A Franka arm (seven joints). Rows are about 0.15 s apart.
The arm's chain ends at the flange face. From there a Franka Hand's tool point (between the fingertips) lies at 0.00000 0.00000 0.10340 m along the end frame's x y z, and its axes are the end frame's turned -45 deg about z.
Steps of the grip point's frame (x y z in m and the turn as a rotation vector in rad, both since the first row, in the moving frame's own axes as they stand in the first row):
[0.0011, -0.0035, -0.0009, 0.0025, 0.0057, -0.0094]
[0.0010, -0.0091, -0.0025, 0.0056, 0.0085, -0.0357]
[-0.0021, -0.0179, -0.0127, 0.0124, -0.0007, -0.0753]
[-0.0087, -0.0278, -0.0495, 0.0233, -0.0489, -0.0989]
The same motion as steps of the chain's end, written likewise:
[-0.0019, -0.0027, -0.0009, 0.0058, 0.0023, -0.0094]
[-0.0059, -0.0061, -0.0025, 0.0100, 0.0021, -0.0357]
[-0.0132, -0.0104, -0.0127, 0.0083, -0.0093, -0.0753]
[-0.0206, -0.0156, -0.0493, -0.0181, -0.0511, -0.0989]

